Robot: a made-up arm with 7 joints.
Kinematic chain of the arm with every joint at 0, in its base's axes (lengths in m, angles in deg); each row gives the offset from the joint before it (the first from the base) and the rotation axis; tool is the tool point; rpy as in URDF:
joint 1: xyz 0 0 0.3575 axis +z
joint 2: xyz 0 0 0 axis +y
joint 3: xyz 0 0 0.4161 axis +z
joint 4: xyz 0.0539 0 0 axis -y
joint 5: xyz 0.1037 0 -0.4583 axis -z
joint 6: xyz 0 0 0 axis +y
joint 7: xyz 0.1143 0 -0.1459 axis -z
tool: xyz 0 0 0 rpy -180 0 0
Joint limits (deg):
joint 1: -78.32..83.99
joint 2: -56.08..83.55
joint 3: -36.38..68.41
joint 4: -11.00..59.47
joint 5: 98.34..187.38
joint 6: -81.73..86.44
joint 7: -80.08..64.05
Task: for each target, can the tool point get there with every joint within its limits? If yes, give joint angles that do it. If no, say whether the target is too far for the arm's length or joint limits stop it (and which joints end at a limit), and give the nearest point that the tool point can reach.
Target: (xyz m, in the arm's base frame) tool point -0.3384 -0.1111 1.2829
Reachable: no: joint limits stop it (at a limit: joint 1, joint 2, joint 4, joint 6) | nearest point -0.2567 -0.1265 1.0546 | short by 0.243 m
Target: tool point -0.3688 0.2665 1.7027
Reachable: no: too far | nearest point -0.1957 0.1414 1.0713 | short by 0.666 m
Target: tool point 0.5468 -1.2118 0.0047
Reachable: no: too far | nearest point 0.2996 -0.6639 0.1642 | short by 0.622 m
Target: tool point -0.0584 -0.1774 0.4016
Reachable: yes | joints -39.69 -33.05 -14.68 9.72 125.74 -63.22 20.11
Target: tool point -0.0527 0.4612 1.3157
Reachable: no: joint limits stop it (at a limit: joint 4, joint 6) | nearest point -0.0373 0.3264 1.0357 | short by 0.311 m
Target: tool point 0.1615 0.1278 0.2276
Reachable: yes | joints 40.51 -35.30 9.43 -2.74 148.00 24.61 40.77
